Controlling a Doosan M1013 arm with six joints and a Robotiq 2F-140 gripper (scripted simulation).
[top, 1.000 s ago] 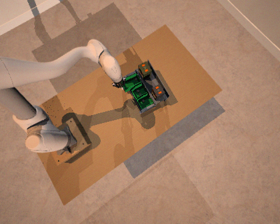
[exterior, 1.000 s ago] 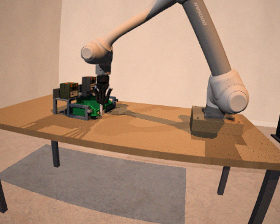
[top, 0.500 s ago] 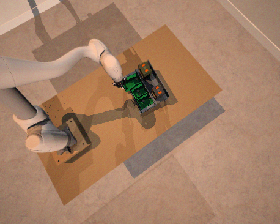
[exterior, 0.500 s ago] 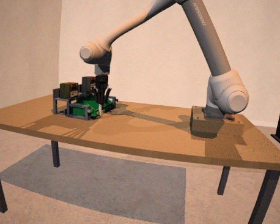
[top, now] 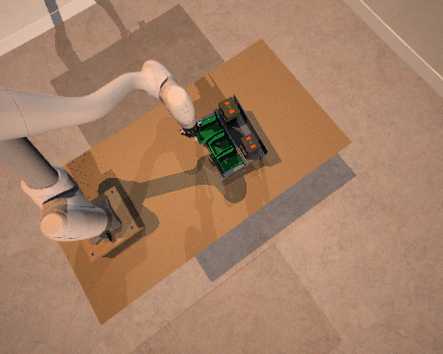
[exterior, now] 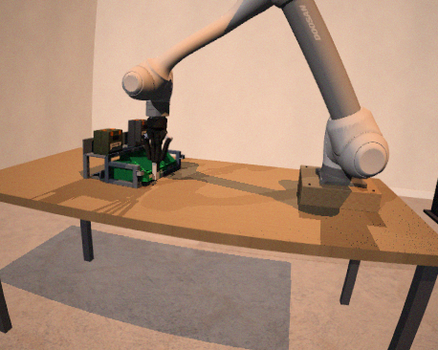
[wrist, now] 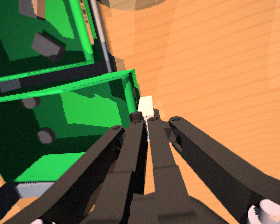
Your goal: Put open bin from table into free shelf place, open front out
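Now: the shelf lip 20 mm ahead of my hand, 120 mm to the right of it and 50 mm below it.
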